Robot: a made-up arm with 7 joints. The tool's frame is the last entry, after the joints.
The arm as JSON. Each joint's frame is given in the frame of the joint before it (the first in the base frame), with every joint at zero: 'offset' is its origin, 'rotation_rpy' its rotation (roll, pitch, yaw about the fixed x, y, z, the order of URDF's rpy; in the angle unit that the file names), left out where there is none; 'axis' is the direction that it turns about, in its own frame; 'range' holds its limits. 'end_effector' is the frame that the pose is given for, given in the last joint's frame.
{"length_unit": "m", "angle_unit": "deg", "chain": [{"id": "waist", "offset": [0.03, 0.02, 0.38], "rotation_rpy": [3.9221, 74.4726, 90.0], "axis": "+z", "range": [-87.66, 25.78]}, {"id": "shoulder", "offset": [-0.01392, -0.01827, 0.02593], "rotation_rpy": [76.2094, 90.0, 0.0], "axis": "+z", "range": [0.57, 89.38]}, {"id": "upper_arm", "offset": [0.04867, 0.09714, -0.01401], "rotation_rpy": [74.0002, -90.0, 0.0], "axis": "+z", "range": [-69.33, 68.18]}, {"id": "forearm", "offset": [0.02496, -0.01, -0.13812], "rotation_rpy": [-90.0, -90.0, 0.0], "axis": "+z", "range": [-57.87, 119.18]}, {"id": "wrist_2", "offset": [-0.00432, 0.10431, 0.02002], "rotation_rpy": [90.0, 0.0, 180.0], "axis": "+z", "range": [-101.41, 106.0]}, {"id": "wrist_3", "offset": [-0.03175, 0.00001, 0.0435], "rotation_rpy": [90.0, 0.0, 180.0], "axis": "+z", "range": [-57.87, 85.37]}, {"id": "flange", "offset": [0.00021, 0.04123, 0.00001], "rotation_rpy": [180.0, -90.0, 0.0], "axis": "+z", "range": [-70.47, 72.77]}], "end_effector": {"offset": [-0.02, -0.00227, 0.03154], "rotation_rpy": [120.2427, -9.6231, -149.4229]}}
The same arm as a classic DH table. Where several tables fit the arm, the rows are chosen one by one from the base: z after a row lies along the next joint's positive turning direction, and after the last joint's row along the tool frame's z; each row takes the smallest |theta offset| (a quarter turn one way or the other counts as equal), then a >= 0, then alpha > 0; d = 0 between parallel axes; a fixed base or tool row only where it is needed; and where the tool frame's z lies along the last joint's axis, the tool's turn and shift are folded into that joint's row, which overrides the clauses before.
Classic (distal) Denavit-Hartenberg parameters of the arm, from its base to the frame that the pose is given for. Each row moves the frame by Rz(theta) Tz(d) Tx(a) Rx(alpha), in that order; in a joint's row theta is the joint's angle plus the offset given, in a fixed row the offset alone. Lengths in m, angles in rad.
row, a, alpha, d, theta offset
base (fixed), 0.0285, -1.3004, 0.3739, -0.071
waist, 0.0179, -1.5708, 0.0488, -1.3111
shoulder, 0.02, 1.5708, 0.0004, 1.2915
upper_arm, 0.025, -1.5708, -0.2449, 1.5708
forearm, 0.0043, 1.5708, 0.01, 1.5708
wrist_2, -0.0318, -1.5708, 0.1478, 0
wrist_3, 0.0412, 1.5708, 0, -1.5708
flange, 0.0175, 2.0905, 0.0375, -0.9399
tool (fixed), 0, 0, 0.0115, 0.1939
Joint limits (rad, base to tool): -1.53..0.4499 0.0099..1.56 -1.21..1.19 -1.01..2.0801 -1.7699..1.85 -1.01..1.49 -1.2299..1.2701

